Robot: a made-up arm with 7 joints.
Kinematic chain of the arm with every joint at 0, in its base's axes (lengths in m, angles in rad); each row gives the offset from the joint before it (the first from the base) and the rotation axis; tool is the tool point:
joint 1: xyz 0 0.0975 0 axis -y
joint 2: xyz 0 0.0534 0 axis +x
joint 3: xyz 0 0 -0.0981 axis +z
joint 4: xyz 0 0 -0.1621 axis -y
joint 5: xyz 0 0 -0.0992 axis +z
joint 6: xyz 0 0 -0.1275 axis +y
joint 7: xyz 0 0 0 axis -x
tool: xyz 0 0 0
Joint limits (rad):
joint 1: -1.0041..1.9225
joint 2: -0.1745..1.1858
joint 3: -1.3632..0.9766
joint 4: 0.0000..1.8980
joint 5: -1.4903..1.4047
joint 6: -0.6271..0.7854
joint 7: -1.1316..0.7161
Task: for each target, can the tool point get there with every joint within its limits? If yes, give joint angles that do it. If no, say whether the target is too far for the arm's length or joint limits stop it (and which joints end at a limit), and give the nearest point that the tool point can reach.
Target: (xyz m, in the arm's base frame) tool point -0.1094 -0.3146 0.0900
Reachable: no: joint limits stop it (at a limit: joint 1, joint 2, joint 3) | nearest point -0.1026 -0.0895 -0.1179 | short by 0.307 m
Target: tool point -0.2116 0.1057 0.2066
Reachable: no: joint limits stop it (at a limit: joint 1, joint 2, joint 4) | nearest point -0.0693 0.3531 0.1884 | short by 0.286 m
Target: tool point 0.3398 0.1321 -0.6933
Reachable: no: too far | nearest point 0.2142 0.1390 -0.4371 | short by 0.285 m
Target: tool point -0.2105 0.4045 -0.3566
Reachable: yes | joints -0.6128 0.5584 -0.1109 0.1467 1.0385 -0.1475 0.0119
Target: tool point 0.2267 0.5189 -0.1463
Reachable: yes | joints 0.4929 0.8373 0.4977 0.7143 0.0077 0.2145 0.4498
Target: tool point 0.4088 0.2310 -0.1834
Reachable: yes | joints 0.8220 0.0820 0.3035 0.7278 -0.4778 -0.3737 0.1144
